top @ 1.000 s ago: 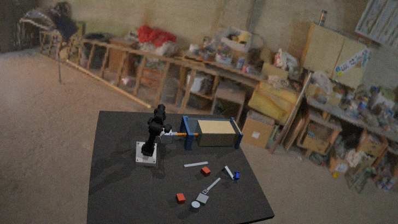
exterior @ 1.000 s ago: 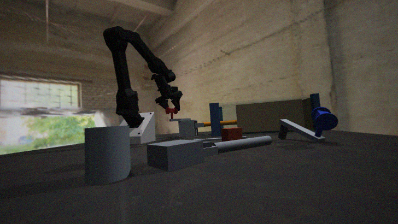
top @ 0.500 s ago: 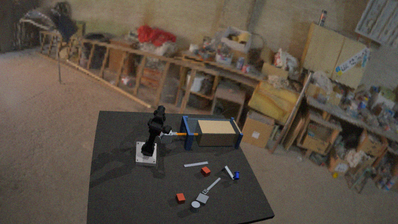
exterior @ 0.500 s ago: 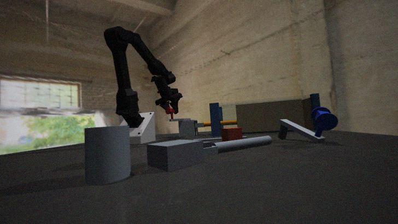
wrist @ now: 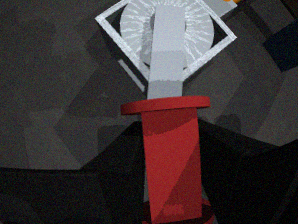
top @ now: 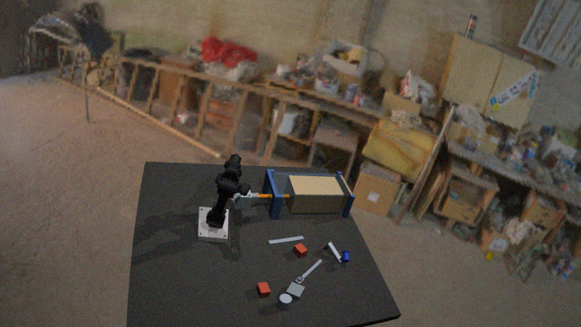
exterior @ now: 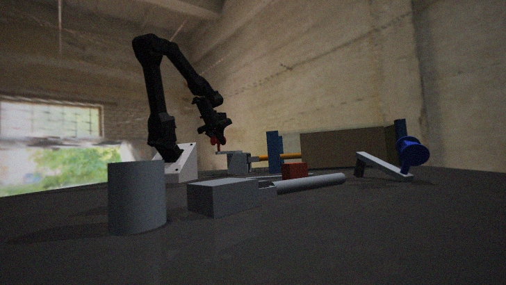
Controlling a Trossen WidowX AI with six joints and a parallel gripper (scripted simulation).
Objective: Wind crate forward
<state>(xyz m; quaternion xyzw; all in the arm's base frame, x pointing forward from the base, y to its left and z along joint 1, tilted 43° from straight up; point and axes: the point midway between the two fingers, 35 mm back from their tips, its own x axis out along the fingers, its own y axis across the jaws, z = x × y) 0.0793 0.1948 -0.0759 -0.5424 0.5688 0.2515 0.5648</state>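
Now: gripper tip 10 mm past the red knob and 10 mm to the left of it. Round my gripper tip: grey winch (40 mm ahead, 60 mm to the left, 100 mm below); grey bar (300 mm ahead, 200 mm to the right, 130 mm below); clear-panelled cubby (450 mm ahead, 130 mm to the left, 20 mm below).
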